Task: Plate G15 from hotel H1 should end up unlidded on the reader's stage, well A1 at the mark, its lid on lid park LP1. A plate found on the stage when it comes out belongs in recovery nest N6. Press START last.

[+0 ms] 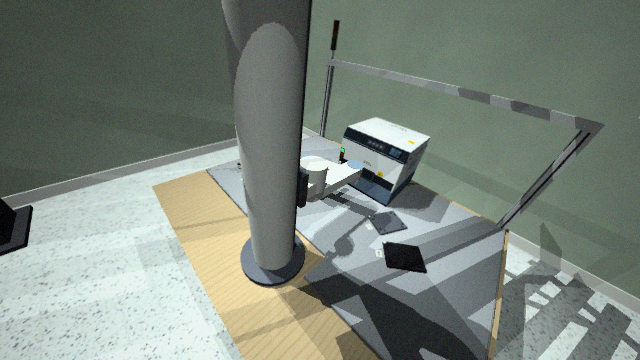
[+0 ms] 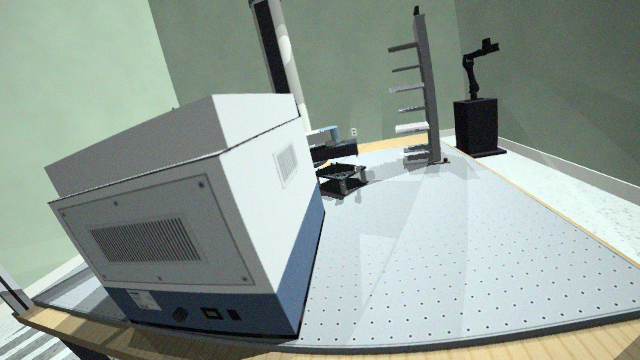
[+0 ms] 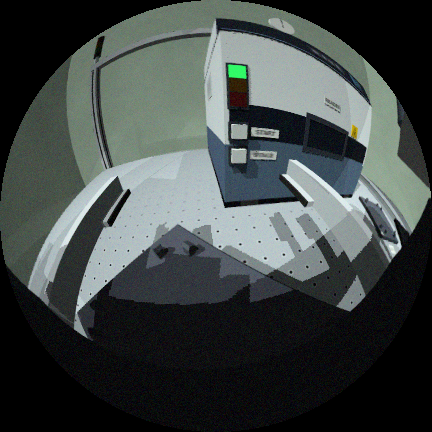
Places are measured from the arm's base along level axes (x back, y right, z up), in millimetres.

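Pixels of known places: gripper, fingertip midpoint: [image 2: 330,173] [image 3: 202,170]; arm's base, origin of the base link: [image 1: 273,255].
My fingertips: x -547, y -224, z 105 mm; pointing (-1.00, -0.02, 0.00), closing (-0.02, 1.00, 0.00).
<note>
For each thing: its top centre in the pictures, then the offset to it from my fingertips. "pt": a spot on its surface instead.
- blue reader, middle of its top: [image 2: 186,121] [image 3: 277,60] [image 1: 389,131] dx -255, dy +204, dz +241 mm
- dark front slot, surface spot: [image 3: 326,136] pt dx -69, dy +201, dz +40 mm
- START button, middle of its top: [image 3: 238,123] dx -63, dy +44, dz +34 mm
- second white button, middle of its top: [image 3: 237,148] dx -63, dy +44, dz +2 mm
- dark pad with small pegs, surface spot: [image 3: 379,219] [image 1: 382,219] pt dx +36, dy +429, dz -82 mm
- black pad, surface spot: [image 1: 404,257] pt dx +163, dy +605, dz -80 mm
My gripper [image 3: 202,170] is open and empty, its fingers spread wide, low over the dark raised stand [image 2: 342,171] [image 3: 175,280] and facing the reader. The white and blue reader [image 1: 385,150] [image 2: 260,200] [image 3: 280,65] shows a dark front slot [image 3: 326,136]; no stage shows outside it. The START button [image 3: 239,131] is above a second white button [image 3: 238,155]. A hotel [image 2: 428,90] has several shelves; a pale, thick item [image 2: 412,127] sits on a lower one. Which plate is G15 cannot be read. Labels naming LP1 and N6 cannot be read.
A dark pad with small pegs [image 1: 387,222] [image 3: 379,219] and a black pad [image 1: 404,257] lie on the perforated deck. The arm's column [image 1: 272,150] stands at the deck's edge. The status light [image 3: 237,71] is green. A rail frame [image 1: 425,83] stands behind the reader.
</note>
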